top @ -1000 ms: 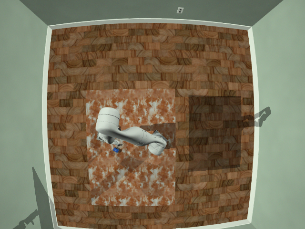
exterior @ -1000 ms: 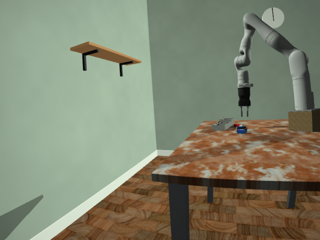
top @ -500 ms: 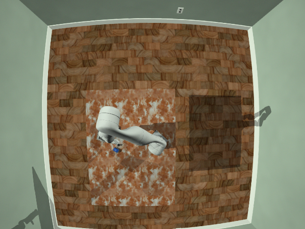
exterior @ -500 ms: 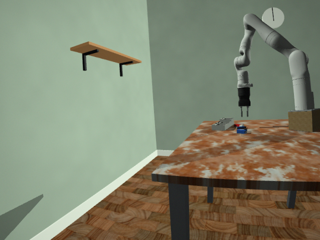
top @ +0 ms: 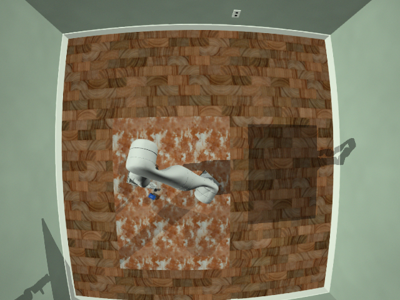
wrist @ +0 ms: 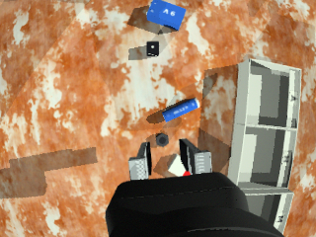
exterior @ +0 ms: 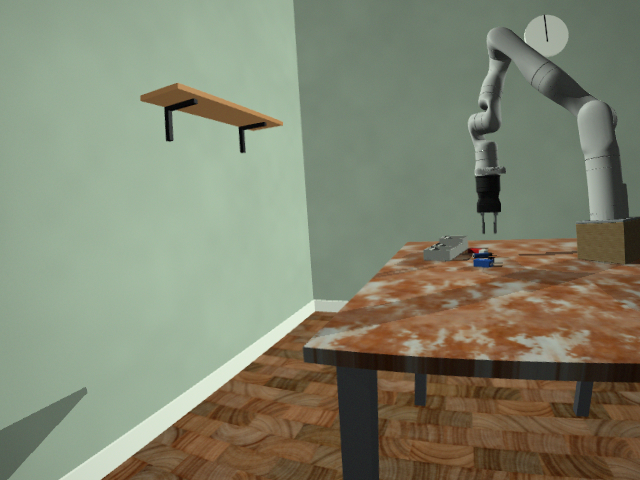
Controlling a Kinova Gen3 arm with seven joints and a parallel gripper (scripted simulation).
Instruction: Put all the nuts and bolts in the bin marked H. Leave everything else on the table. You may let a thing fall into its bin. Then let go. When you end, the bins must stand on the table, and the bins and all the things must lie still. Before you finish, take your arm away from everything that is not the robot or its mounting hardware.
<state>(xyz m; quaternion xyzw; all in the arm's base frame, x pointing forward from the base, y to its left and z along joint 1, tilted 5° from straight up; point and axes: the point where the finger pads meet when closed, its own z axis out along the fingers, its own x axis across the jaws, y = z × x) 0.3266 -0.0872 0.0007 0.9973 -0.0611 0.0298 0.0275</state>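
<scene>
My hand is 8 cm above the dark nut. Also, from my hand: grey bin rack: 13 cm ahead, 5 cm to the right, 7 cm below; red piece: 3 cm ahead, 5 cm to the right, 8 cm below; blue stick: 3 cm ahead, 3 cm to the left, 8 cm below.
</scene>
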